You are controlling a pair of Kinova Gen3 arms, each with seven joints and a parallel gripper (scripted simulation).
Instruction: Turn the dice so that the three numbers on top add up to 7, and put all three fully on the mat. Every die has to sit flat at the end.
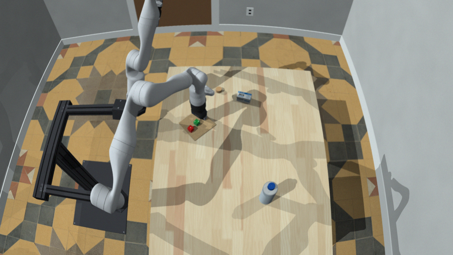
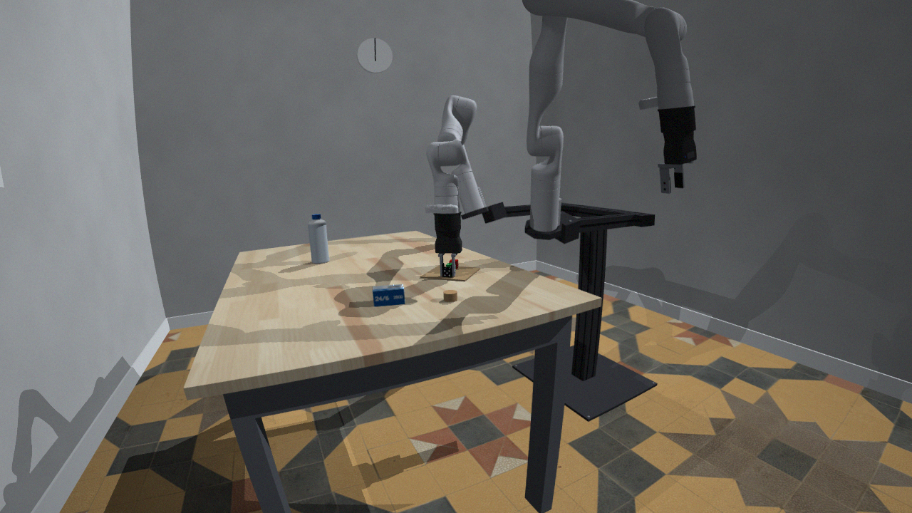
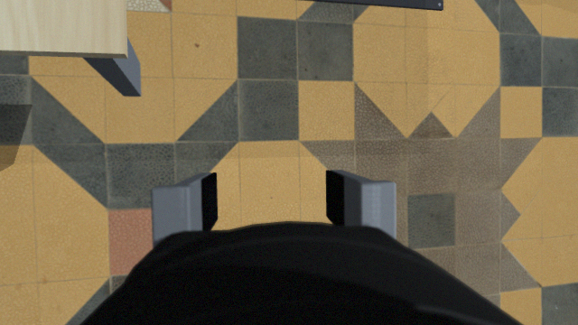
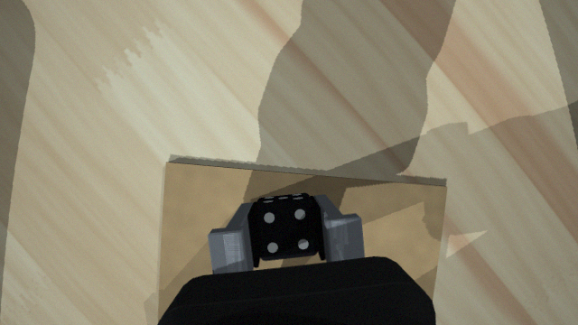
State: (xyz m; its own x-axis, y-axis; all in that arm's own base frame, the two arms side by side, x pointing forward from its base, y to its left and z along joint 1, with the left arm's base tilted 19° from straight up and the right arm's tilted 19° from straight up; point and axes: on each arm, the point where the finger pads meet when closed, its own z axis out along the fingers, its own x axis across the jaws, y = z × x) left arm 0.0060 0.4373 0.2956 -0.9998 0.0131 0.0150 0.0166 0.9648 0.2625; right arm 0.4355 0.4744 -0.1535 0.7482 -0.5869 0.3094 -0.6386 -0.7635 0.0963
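Note:
The black die is 10 mm below my right hand. From my right hand the other things lie so: green die: 30 mm behind, 40 mm to the right, 10 mm below; red die: 50 mm behind, 80 mm to the right, 10 mm below; brown square mat: 30 mm behind, 40 mm to the right, 20 mm below.

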